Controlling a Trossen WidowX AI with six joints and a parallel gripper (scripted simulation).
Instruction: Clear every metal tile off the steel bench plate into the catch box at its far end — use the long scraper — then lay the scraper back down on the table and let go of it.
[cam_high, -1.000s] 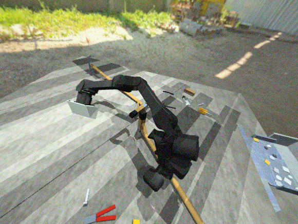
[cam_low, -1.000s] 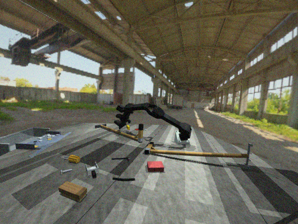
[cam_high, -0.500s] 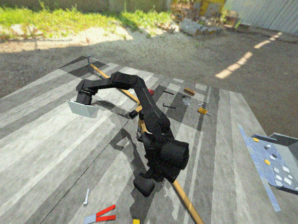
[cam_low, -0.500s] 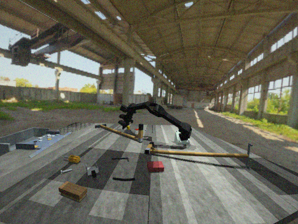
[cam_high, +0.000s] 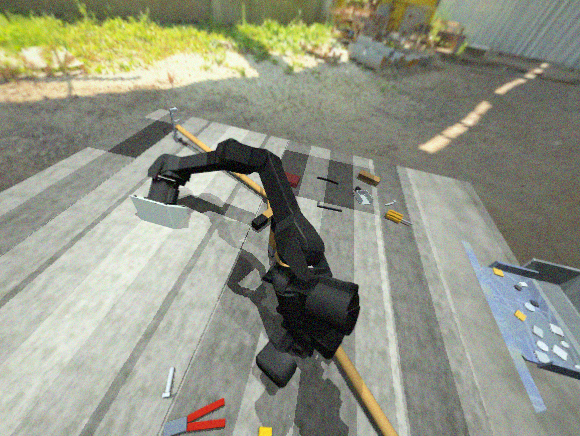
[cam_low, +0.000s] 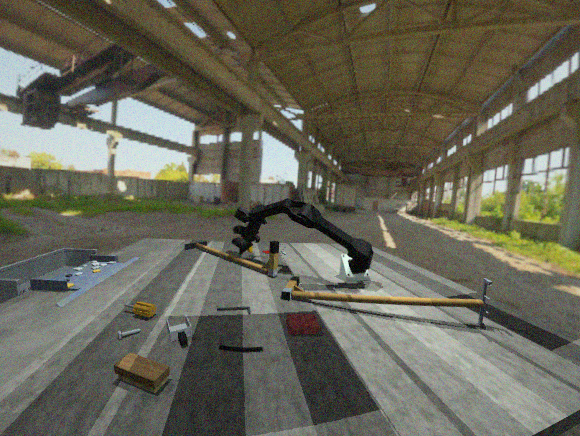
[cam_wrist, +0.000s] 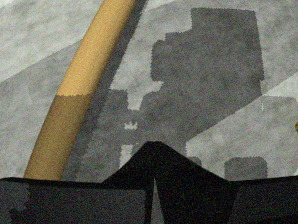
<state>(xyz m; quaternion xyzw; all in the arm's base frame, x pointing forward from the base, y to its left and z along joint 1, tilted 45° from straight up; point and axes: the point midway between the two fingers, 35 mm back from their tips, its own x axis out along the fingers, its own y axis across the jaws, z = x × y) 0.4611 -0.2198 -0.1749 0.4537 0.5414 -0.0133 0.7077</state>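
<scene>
The long scraper is 60 mm ahead of my gripper tip, 20 mm to the left of it and 40 mm above it. The rest, counted from my gripper tip: red block (150 mm behind, 580 mm to the left, 10 mm below); then yellow level block (60 mm behind, 160 mm to the right); then yellow screwdriver (260 mm ahead, 490 mm to the left, 10 mm below).
</scene>
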